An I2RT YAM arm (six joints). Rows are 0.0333 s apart.
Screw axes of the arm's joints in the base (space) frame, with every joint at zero. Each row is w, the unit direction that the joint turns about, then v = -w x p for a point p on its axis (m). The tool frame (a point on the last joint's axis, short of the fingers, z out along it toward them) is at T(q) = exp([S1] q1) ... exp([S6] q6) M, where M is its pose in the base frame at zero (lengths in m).
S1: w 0 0 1 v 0 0 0
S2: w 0 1 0 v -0.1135 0 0.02
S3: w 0 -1 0 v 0.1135 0 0.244
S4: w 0 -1 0 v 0.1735 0 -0.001
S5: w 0 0 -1 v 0 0.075 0
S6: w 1 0 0 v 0 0.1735 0
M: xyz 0.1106 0 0.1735 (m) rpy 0 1.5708 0 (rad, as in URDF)
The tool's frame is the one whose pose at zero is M.
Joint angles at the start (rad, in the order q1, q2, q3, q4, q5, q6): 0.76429, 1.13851, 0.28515, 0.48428, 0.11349, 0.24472
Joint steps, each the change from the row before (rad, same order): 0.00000, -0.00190, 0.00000, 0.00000, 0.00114, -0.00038; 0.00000, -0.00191, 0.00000, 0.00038, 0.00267, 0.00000; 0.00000, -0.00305, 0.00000, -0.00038, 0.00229, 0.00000; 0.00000, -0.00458, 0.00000, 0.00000, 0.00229, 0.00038; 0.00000, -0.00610, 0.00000, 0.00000, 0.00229, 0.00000; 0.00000, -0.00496, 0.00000, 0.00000, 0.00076, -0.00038; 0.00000, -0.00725, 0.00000, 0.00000, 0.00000, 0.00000; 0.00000, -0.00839, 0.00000, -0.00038, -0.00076, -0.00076; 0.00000, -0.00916, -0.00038, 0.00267, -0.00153, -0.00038; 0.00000, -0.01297, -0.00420, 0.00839, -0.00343, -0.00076; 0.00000, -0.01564, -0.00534, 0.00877, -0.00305, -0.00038; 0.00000, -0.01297, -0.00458, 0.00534, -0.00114, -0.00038
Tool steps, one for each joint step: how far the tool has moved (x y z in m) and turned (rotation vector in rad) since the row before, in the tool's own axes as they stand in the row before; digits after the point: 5 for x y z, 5 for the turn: -0.00032, 0.00001, -0.00023, 0.00065, -0.00211, -0.00016; -0.00037, -0.00003, -0.00023, 0.00204, -0.00285, 0.00026; -0.00048, -0.00001, -0.00037, 0.00158, -0.00313, 0.00032; -0.00077, 0.00004, -0.00056, 0.00112, -0.00497, 0.00093; -0.00101, 0.00007, -0.00075, 0.00075, -0.00643, 0.00075; -0.00081, 0.00010, -0.00061, -0.00045, -0.00496, 0.00024; -0.00118, 0.00018, -0.00089, -0.00174, -0.00698, 0.00090; -0.00132, 0.00022, -0.00103, -0.00266, -0.00753, 0.00024; -0.00163, 0.00031, -0.00115, -0.00422, -0.01066, 0.00103; -0.00153, 0.00027, -0.00184, -0.00743, -0.01571, 0.00131; -0.00162, 0.00024, -0.00223, -0.00750, -0.01765, 0.00186; -0.00110, 0.00009, -0.00184, -0.00437, -0.01297, 0.00120
